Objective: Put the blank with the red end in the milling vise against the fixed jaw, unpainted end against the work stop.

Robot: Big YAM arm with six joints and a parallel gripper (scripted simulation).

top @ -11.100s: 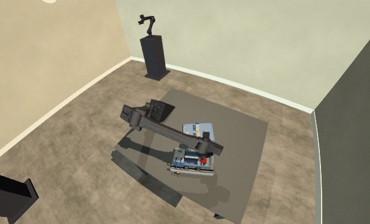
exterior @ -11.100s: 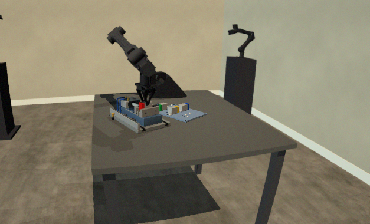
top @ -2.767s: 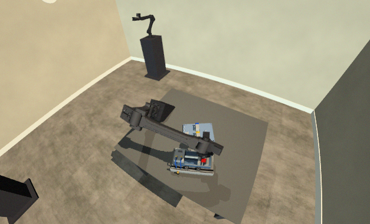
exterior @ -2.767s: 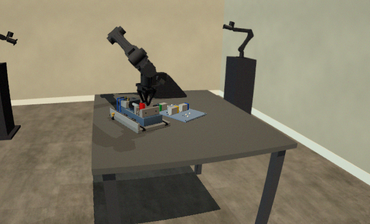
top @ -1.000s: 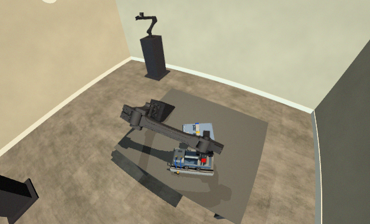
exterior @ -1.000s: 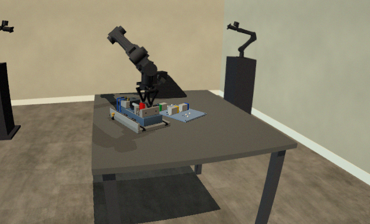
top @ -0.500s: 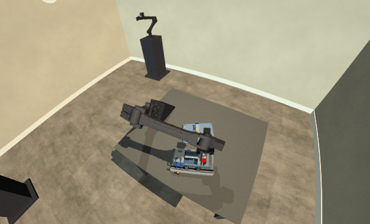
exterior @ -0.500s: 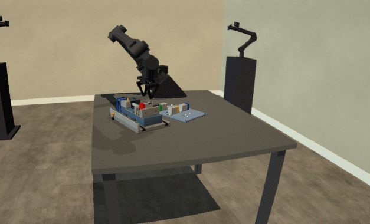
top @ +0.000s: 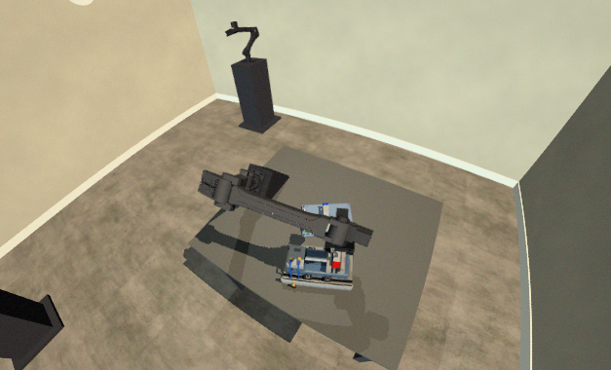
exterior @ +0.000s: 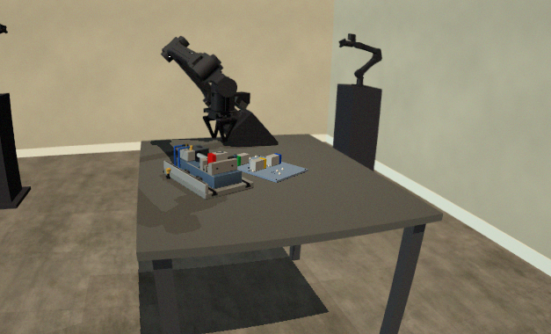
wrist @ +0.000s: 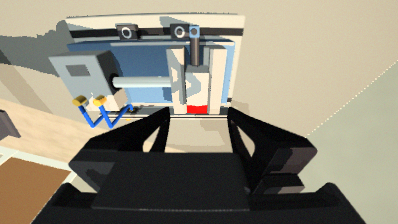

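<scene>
Right now the grey bar with red end is 70 mm below my hand. Round my hand: fixed jaw (20 mm ahead, 10 mm to the left, 90 mm below); then moving jaw (30 mm behind, 10 mm to the right, 90 mm below); then work stop rod (20 mm behind, 40 mm to the left, 80 mm below).
</scene>
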